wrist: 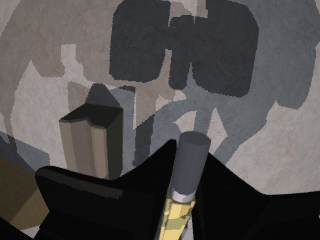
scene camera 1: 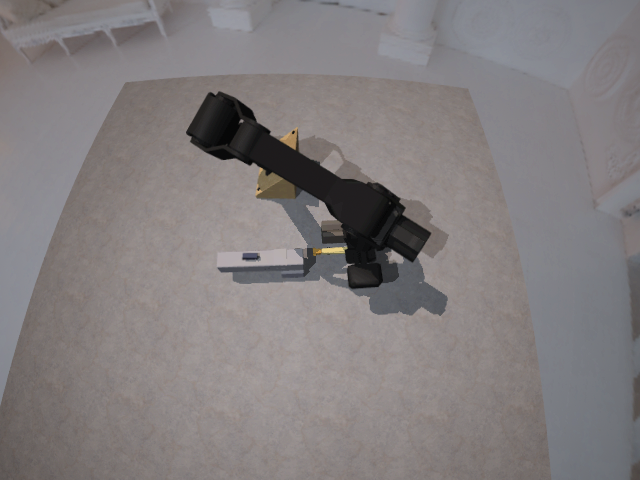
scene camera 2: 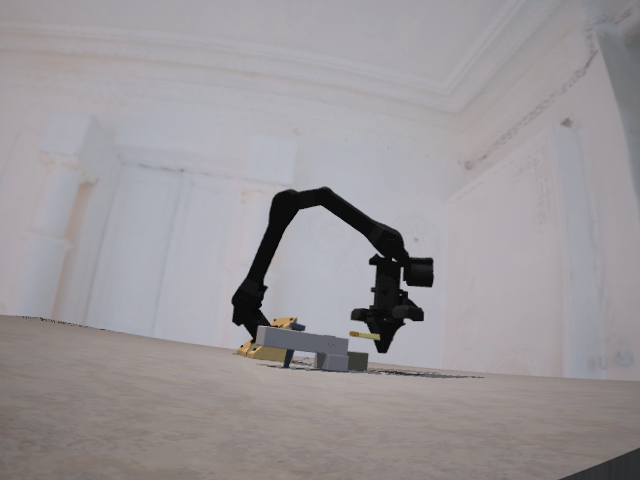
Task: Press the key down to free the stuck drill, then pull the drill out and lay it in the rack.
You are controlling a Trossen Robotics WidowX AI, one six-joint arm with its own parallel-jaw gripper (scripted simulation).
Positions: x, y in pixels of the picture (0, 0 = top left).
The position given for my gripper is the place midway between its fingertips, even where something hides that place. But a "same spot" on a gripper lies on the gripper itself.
my gripper: wrist 182, 147; scene camera 1; scene camera 2
same spot on my gripper: (scene camera 1: 352, 257) = (scene camera 2: 387, 323)
